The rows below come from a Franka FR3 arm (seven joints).
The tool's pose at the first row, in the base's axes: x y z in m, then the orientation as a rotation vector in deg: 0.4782 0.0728 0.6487 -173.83 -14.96 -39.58
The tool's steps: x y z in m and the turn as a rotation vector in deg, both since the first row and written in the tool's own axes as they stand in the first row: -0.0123 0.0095 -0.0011 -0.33 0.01 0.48; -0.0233 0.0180 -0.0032 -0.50 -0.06 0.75; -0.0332 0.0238 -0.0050 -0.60 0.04 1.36; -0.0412 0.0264 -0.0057 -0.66 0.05 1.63; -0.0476 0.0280 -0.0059 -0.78 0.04 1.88; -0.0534 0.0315 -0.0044 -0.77 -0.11 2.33; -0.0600 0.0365 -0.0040 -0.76 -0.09 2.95; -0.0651 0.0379 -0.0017 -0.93 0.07 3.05; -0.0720 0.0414 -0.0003 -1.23 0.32 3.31; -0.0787 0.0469 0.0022 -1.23 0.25 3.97; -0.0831 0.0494 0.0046 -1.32 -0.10 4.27; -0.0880 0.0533 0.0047 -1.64 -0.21 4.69; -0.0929 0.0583 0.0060 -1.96 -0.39 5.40; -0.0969 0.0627 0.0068 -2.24 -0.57 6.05; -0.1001 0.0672 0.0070 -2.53 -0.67 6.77
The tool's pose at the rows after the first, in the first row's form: 0.4684 0.0614 0.6446 -174.10 -14.13 -39.68; 0.4591 0.0512 0.6419 -174.26 -13.67 -39.61; 0.4505 0.0438 0.6393 -174.26 -12.71 -39.76; 0.4436 0.0399 0.6366 -174.28 -12.28 -39.77; 0.4381 0.0373 0.6340 -174.37 -11.86 -39.78; 0.4341 0.0331 0.6302 -174.38 -11.17 -39.52; 0.4293 0.0271 0.6271 -174.29 -10.22 -39.51; 0.4260 0.0250 0.6228 -174.37 -10.02 -39.80; 0.4210 0.0206 0.6187 -174.51 -9.53 -40.25; 0.4171 0.0142 0.6136 -174.45 -8.51 -40.10; 0.4146 0.0112 0.6096 -174.64 -8.03 -39.58; 0.4109 0.0066 0.6075 -174.93 -7.29 -39.49; 0.4080 0.0010 0.6043 -175.20 -6.11 -39.27; 0.4055 -0.0040 0.6019 -175.43 -5.02 -39.05; 0.4035 -0.0089 0.6004 -175.62 -3.83 -38.93
